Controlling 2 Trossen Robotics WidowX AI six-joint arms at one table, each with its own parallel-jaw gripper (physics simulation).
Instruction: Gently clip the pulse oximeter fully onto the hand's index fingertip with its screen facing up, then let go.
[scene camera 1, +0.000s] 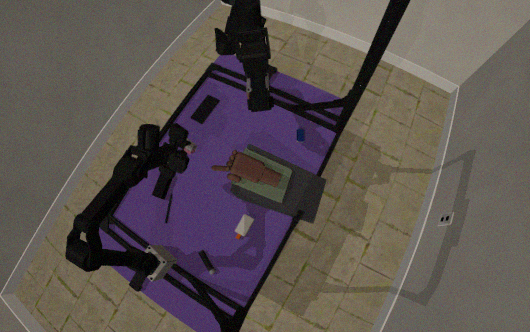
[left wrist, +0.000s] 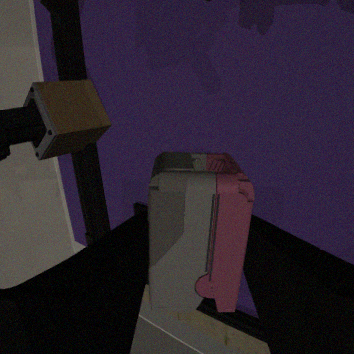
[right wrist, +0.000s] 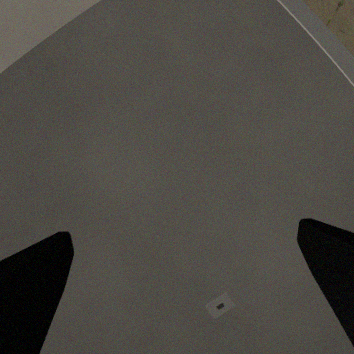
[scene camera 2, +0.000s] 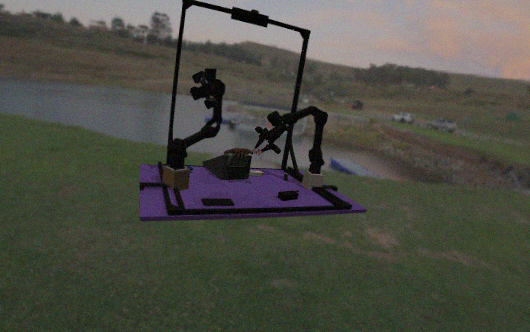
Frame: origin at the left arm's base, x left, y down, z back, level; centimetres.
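Seen in the pictures: left gripper, fingertip midpoint: (scene camera 1: 188,146) (left wrist: 194,223) (scene camera 2: 256,150); right gripper, fingertip midpoint: (scene camera 1: 218,14) (right wrist: 186,236) (scene camera 2: 201,92); left arm's base at its link origin: (scene camera 1: 150,263) (scene camera 2: 314,172); right arm's base at its link origin: (left wrist: 34,123) (scene camera 2: 176,167).
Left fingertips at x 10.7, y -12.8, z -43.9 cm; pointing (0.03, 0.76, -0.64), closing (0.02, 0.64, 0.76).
Observation:
Offsets run from my left fingertips to a thing's top centre. "spot": to the spot under its first point. Level surfaces: height alone.
The pulse oximeter @[dx +0.4, dy -2.3, dz +0.0 cm] (scene camera 1: 190,149) (scene camera 2: 257,152) (left wrist: 200,235), grey on one half and pink on the other, is between the fingers of my left gripper (scene camera 1: 186,149). It is held above the mat, left of the pointing index finger (scene camera 1: 220,168) and apart from it. In the left wrist view the grey half is left and the pink half right; I cannot tell where the screen faces. The brown hand (scene camera 1: 249,167) (scene camera 2: 239,151) lies on a raised support. My right gripper (right wrist: 186,236) (scene camera 2: 194,85) is raised high, open and empty.
The hand's dark wedge support (scene camera 1: 306,192) (scene camera 2: 220,166) carries a green pad @[spot: dx -34.4, dy +13.4, dz -11.0 cm] (scene camera 1: 286,186). On the purple mat @[dy +23.4 cm] (scene camera 1: 190,240) lie a white and orange item @[dx -29.4, dy +20.6, dz +11.0 cm] (scene camera 1: 244,225), a blue item @[dx -25.5, dy +20.1, dz -35.2 cm] (scene camera 1: 300,135), a black slab @[dx +20.5, dy +22.6, dz -21.8 cm] (scene camera 1: 205,109) (scene camera 2: 218,202), a black block @[dx +10.5, dy +19.8, dz +19.0 cm] (scene camera 2: 288,195), a thin rod @[dx +2.1, dy +22.5, dz +24.3 cm] (scene camera 1: 169,209) and a dark cylinder @[dx -26.1, dy +20.6, dz +31.2 cm] (scene camera 1: 205,261).

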